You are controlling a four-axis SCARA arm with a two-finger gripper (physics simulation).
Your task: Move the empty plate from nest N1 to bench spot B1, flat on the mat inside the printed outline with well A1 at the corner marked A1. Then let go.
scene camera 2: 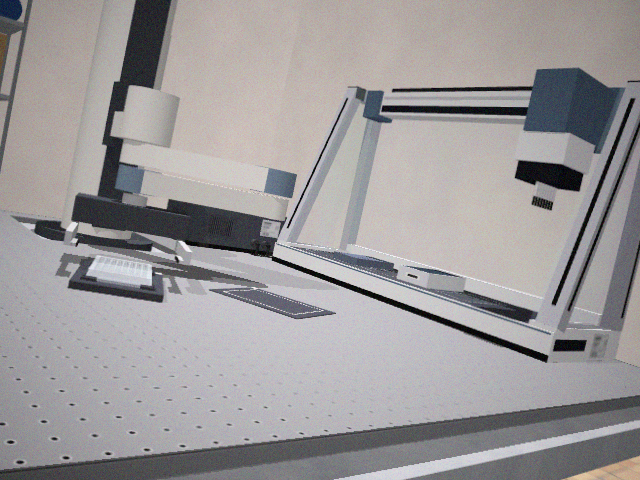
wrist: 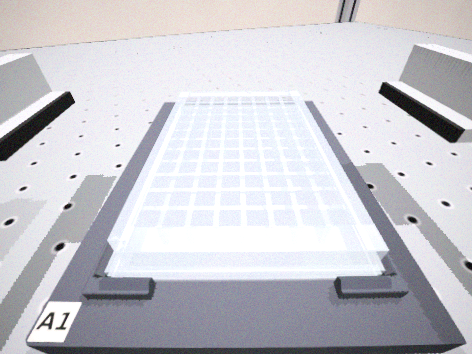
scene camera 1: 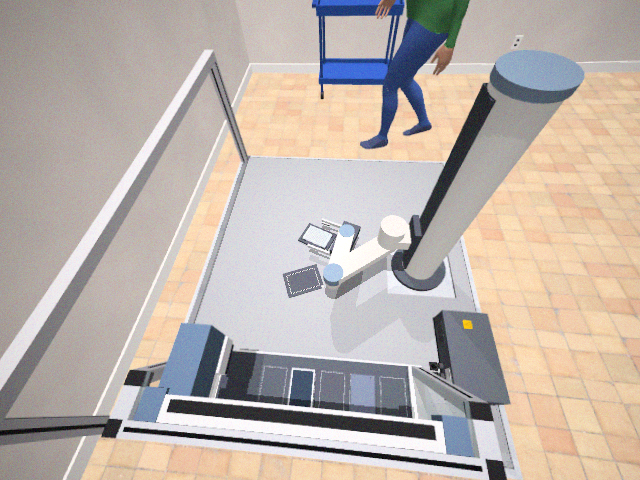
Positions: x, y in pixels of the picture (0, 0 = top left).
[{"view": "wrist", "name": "gripper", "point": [229, 72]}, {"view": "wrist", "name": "clear well plate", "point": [240, 186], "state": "on a dark nest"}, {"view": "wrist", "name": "dark nest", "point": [400, 304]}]
